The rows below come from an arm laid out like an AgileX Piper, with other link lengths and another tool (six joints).
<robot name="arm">
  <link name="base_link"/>
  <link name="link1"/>
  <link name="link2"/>
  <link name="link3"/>
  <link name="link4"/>
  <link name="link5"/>
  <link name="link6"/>
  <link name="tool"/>
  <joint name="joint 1" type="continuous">
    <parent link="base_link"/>
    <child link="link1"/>
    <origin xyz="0 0 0.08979"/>
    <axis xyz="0 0 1"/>
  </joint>
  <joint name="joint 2" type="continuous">
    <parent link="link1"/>
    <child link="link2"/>
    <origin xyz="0 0 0"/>
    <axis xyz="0 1 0"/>
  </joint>
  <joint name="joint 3" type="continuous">
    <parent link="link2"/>
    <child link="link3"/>
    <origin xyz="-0.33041 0 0.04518"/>
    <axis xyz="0 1 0"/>
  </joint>
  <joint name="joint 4" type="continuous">
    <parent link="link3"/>
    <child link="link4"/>
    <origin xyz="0.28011 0 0.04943"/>
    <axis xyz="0.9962 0 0.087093"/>
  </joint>
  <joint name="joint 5" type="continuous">
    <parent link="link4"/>
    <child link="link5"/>
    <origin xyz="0 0 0"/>
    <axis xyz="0 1 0"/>
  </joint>
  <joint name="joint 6" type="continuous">
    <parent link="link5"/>
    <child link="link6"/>
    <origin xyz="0.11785 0 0.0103"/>
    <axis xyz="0.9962 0 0.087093"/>
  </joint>
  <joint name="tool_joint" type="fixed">
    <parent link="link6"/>
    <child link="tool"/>
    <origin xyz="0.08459 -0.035 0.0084" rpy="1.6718 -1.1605 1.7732"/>
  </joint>
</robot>
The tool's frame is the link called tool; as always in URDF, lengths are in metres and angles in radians. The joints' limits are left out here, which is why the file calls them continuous.
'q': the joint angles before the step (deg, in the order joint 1, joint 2, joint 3, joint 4, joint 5, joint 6). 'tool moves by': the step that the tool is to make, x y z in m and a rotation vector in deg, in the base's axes. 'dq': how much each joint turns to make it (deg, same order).
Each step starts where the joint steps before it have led.
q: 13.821, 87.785, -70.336, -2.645, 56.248, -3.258
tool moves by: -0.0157, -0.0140, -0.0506, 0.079, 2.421, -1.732
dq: -1.842, 0.136, 9.583, 0.545, -7.382, 0.021
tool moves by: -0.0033, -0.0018, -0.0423, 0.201, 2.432, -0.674
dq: -0.491, 3.271, 4.664, 0.671, -5.597, 0.044
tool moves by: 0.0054, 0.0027, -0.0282, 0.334, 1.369, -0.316
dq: -0.024, 3.850, 1.211, 0.669, -3.786, -0.008
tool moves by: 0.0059, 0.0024, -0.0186, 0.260, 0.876, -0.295
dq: 0.000, 3.069, 0.038, 0.520, -2.300, 0.001
